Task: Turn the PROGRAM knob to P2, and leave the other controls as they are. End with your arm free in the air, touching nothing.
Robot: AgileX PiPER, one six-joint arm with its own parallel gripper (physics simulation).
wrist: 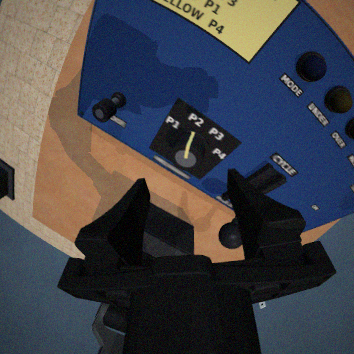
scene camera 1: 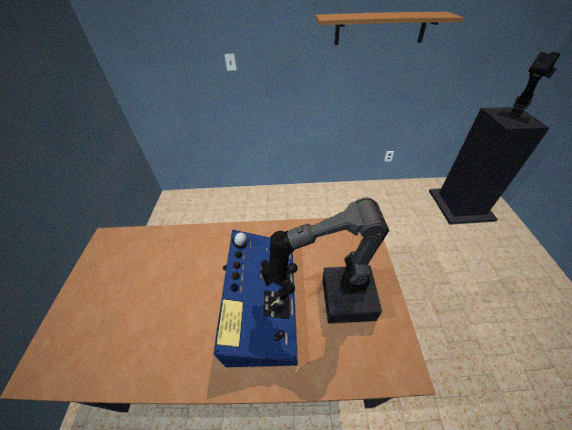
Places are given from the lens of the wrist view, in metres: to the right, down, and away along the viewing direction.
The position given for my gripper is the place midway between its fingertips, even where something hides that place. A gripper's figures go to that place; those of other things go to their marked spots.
my gripper [wrist: 186, 182]: 0.01, 0.01, 0.14
blue control panel [wrist: 264, 89]: 0.09, -0.09, 0.16
